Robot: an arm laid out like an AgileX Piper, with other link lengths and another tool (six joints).
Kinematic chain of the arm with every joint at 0, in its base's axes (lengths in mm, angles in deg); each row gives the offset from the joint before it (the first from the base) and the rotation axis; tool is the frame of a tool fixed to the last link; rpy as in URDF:
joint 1: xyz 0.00 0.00 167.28 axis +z
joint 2: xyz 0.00 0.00 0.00 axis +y
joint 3: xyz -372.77 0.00 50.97 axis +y
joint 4: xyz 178.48 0.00 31.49 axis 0.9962 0 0.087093
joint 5: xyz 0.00 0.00 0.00 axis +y
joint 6: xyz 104.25 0.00 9.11 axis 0.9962 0 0.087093
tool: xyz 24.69 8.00 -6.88 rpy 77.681 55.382 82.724
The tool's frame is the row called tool.
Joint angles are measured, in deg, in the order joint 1, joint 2, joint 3, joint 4, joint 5, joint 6. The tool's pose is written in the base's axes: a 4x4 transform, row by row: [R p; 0 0 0 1], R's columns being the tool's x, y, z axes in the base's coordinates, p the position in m. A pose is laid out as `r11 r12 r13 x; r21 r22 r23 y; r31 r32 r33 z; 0 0 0 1`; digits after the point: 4 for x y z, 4 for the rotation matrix.
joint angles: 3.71 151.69 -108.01 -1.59 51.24 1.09
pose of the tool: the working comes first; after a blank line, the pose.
Where each joint sits with the arm in this pose, in the base's axes (m; each line is computed from the numbers above, not from the rounded line before):
joint 1: 0.0000 0.0000 0.1673
joint 2: 0.0000 0.0000 0.1673
joint 3: 0.3516 0.0228 0.2992
joint 4: 0.5021 0.0326 0.1987
joint 5: 0.5021 0.0326 0.1987
joint 6: 0.5024 0.0303 0.0941
the tool: 0.4930 0.0372 0.0699

-0.8600 0.5092 0.0341 0.4930; 0.5102 0.8595 0.0310 0.0372; -0.0135 0.0441 -0.9989 0.0699; 0 0 0 1
